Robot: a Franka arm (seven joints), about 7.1 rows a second.
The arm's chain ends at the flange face. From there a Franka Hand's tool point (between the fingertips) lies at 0.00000 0.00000 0.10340 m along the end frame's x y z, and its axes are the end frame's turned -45 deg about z.
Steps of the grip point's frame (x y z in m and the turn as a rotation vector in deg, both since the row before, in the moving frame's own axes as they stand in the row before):
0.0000, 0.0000, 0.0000, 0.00, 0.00, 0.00
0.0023, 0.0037, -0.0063, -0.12, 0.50, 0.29
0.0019, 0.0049, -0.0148, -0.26, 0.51, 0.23
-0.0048, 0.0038, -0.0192, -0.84, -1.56, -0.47
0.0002, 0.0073, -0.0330, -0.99, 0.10, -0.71
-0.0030, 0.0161, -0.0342, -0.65, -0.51, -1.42
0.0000, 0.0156, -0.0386, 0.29, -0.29, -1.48
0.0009, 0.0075, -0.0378, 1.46, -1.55, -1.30
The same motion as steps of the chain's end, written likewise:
0.0000, 0.0000, 0.0000, 0.00, 0.00, 0.00
0.0035, 0.0015, -0.0063, 0.27, 0.44, 0.29
0.0038, 0.0024, -0.0148, 0.18, 0.54, 0.23
0.0002, 0.0030, -0.0192, -1.70, -0.51, -0.47
0.0039, 0.0039, -0.0330, -0.63, 0.77, -0.71
0.0091, 0.0120, -0.0342, -0.82, 0.10, -1.42
0.0118, 0.0110, -0.0386, 0.00, -0.41, -1.48
0.0098, 0.0045, -0.0377, -0.06, -2.13, -1.30

